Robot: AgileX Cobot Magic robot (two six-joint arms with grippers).
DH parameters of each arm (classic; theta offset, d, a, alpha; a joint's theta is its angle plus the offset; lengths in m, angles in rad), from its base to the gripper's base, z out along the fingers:
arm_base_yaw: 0 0.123 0 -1.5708
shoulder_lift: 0.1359 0 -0.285 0
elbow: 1.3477 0 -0.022 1.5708
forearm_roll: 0 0.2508 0 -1.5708
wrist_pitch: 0 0 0.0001 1.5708
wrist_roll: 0 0.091 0 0
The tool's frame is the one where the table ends.
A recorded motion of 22 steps. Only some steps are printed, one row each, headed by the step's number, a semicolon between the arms.
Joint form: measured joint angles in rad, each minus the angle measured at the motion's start. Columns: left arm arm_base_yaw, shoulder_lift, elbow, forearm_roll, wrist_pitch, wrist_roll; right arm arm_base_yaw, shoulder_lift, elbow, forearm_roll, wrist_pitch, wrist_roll.
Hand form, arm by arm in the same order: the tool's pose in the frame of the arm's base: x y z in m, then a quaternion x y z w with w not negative. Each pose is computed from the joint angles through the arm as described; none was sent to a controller.
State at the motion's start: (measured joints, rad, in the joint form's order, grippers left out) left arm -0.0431 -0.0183 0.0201 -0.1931 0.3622 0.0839; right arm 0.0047 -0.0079 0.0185 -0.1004 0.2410 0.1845
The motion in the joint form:
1: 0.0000 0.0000 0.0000 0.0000 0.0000 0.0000; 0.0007 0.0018 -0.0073 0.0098 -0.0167 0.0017
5: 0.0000 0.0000 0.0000 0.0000 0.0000 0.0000; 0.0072 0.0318 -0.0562 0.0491 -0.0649 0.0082
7: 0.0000 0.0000 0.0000 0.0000 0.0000 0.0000; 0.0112 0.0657 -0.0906 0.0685 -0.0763 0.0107
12: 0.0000 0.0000 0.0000 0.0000 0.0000 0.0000; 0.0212 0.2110 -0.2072 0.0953 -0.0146 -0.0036
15: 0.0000 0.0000 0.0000 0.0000 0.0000 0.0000; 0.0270 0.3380 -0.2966 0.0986 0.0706 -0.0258
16: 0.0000 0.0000 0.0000 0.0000 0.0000 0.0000; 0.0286 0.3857 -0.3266 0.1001 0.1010 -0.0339
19: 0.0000 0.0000 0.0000 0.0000 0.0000 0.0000; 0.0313 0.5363 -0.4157 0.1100 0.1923 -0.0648
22: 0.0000 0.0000 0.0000 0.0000 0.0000 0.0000; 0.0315 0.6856 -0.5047 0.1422 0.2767 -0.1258
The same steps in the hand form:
1: 0.0521 -0.0085 0.1754 -0.00084 0.79584 -0.06934 0.60152; 0.0556 -0.0015 0.1895 0.04149 0.75411 0.02623 0.65491
5: 0.0521 -0.0085 0.1754 -0.00084 0.79584 -0.06934 0.60152; 0.0567 -0.0001 0.2086 0.05077 0.73132 0.04906 0.67837
7: 0.0521 -0.0085 0.1754 -0.00084 0.79584 -0.06934 0.60152; 0.0584 0.0004 0.2193 0.05563 0.72694 0.05949 0.68185
12: 0.0521 -0.0085 0.1754 -0.00084 0.79584 -0.06934 0.60152; 0.0696 0.0017 0.2439 0.05728 0.75711 0.06513 0.64750
15: 0.0521 -0.0085 0.1754 -0.00084 0.79584 -0.06934 0.60152; 0.0827 0.0026 0.2569 0.05011 0.79620 0.05658 0.60029
16: 0.0521 -0.0085 0.1754 -0.00084 0.79584 -0.06934 0.60152; 0.0883 0.0029 0.2603 0.04751 0.81066 0.05346 0.58114
19: 0.0521 -0.0085 0.1754 -0.00084 0.79584 -0.06934 0.60152; 0.1078 0.0043 0.2678 0.03841 0.85335 0.04440 0.51802
22: 0.0521 -0.0085 0.1754 -0.00084 0.79584 -0.06934 0.60152; 0.1297 0.0066 0.2728 0.02143 0.88919 0.03914 0.45536

